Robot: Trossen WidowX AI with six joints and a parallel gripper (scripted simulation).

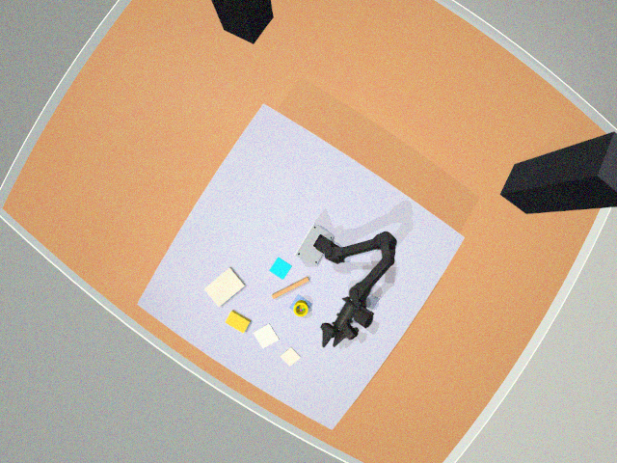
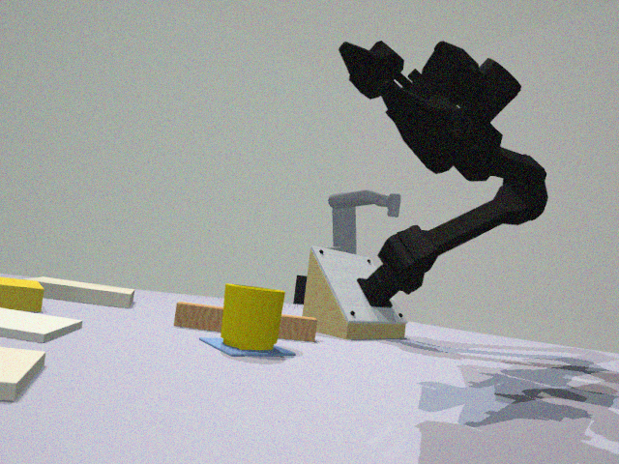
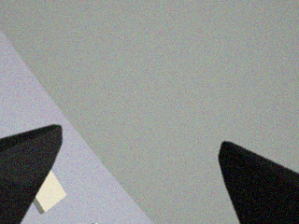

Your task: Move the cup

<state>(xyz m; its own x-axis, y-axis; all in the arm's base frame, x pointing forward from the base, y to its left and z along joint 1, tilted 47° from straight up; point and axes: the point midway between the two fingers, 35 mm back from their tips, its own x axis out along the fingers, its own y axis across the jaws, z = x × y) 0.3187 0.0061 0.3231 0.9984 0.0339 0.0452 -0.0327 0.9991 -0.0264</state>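
The yellow cup is 3 cm behind my gripper tip, 15 cm to the right of it and 26 cm below it. From my gripper tip the other things lie so: green marble (2 cm behind, 14 cm to the right, 28 cm below); blue pad (2 cm behind, 16 cm to the right, 30 cm below); red marble (4 cm behind, 15 cm to the right, 28 cm below).
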